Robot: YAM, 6 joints.
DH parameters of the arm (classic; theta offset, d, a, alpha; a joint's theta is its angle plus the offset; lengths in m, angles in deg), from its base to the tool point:
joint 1: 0 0.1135 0.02 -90
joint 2: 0 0 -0.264 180
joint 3: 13.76 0 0.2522 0
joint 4: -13.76 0 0.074 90
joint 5: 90 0 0 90
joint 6: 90 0.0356 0 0
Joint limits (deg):
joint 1: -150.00..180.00
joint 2: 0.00..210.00
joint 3: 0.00..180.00
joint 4: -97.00..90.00
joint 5: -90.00..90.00
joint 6: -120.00..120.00
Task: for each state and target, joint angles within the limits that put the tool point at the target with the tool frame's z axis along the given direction. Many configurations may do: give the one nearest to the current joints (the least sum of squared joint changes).
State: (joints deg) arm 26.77 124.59 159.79 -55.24 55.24 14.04
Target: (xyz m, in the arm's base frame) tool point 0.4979 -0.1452 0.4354 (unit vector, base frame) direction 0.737 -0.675 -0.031
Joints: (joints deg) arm -14.41 131.94 149.00 -19.08 28.06 14.04
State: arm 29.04 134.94 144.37 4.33 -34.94 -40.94
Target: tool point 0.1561 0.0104 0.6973 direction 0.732 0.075 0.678
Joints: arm 3.40 89.61 152.63 -20.33 -1.80 -40.94
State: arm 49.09 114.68 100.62 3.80 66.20 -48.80
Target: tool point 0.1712 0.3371 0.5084 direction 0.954 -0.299 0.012
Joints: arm 68.46 103.64 119.79 -6.70 85.81 -48.80
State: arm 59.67 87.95 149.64 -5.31 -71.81 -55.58
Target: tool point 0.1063 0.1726 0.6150 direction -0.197 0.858 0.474
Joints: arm 51.42 74.76 107.03 8.60 -43.56 -55.58
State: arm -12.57 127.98 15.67 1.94 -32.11 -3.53
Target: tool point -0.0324 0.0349 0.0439 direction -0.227 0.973 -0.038
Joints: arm -0.60 170.63 0.11 -0.39 -76.10 -3.53
